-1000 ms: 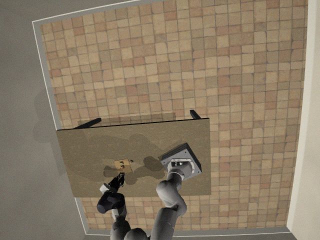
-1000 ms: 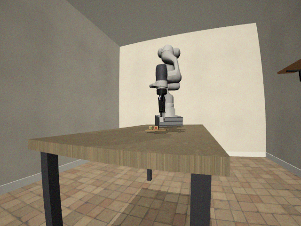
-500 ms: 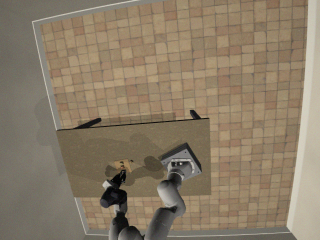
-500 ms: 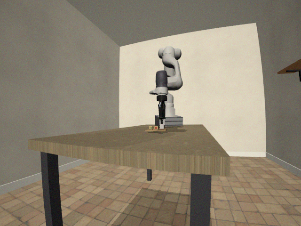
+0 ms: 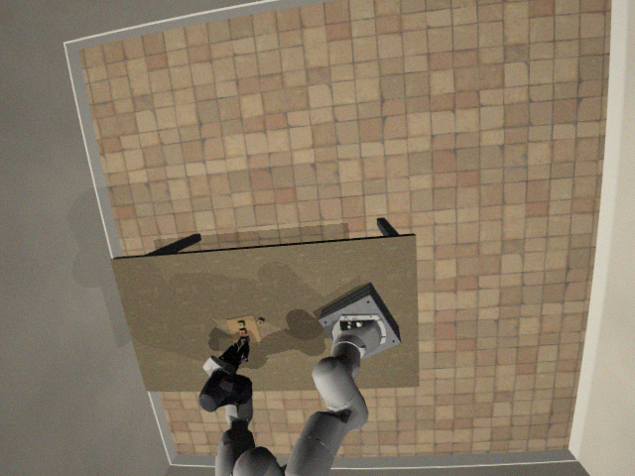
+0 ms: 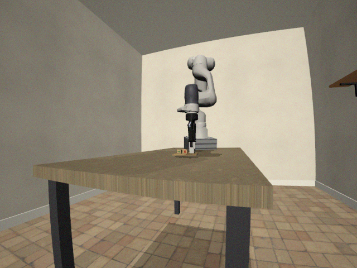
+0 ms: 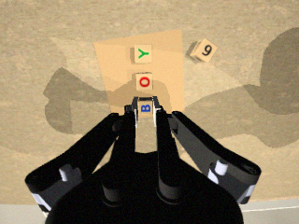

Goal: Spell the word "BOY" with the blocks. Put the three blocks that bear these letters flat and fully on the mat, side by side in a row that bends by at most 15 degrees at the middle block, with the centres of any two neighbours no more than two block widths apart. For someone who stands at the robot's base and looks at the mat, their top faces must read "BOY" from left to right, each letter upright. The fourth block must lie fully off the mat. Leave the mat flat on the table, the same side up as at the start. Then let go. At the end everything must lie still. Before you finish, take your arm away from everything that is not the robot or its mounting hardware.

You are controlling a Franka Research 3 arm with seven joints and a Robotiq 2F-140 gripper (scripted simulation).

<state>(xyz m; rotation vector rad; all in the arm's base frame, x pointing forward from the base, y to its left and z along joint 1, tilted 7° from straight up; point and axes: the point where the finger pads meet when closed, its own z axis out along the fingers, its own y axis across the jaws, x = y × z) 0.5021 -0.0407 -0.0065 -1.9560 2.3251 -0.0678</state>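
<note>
The tan mat is 4 cm to the right of my hand and 4 cm below it.
</note>
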